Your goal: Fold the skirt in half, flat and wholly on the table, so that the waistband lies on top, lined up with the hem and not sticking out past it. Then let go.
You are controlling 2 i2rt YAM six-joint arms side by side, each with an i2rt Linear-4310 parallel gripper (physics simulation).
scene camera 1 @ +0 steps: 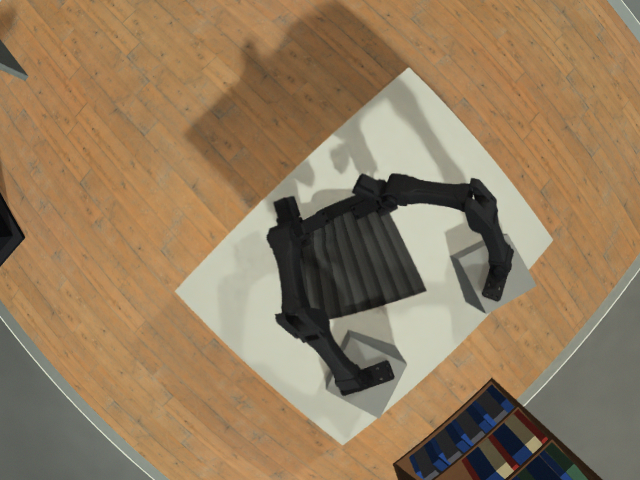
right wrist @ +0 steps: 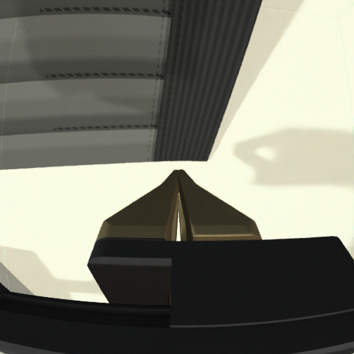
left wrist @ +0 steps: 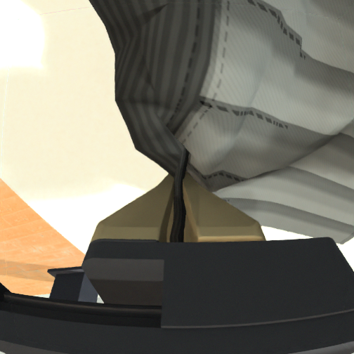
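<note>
The dark grey pleated skirt (scene camera 1: 367, 263) lies on the white table (scene camera 1: 248, 304), partly hidden under the arms. Its ribbed waistband (left wrist: 155, 65) (right wrist: 205, 85) shows in both wrist views. In the left wrist view my left gripper (left wrist: 178, 178) is shut on the waistband's corner; the cloth is pinched into a thin gathered fold, with wrinkles running from it. My right gripper (right wrist: 178, 177) is shut with no cloth between its fingers; the waistband's end lies flat just beyond its tips. In scene camera 1 the fingers of both grippers are hidden beneath the arms.
Grey blocks (scene camera 1: 369, 400) (scene camera 1: 509, 289) stand under the arm bases near the table's lower right side. A bookshelf (scene camera 1: 448, 467) stands on the wooden floor (scene camera 1: 129, 103) at the bottom right. The two forearms come close together above the skirt's upper edge.
</note>
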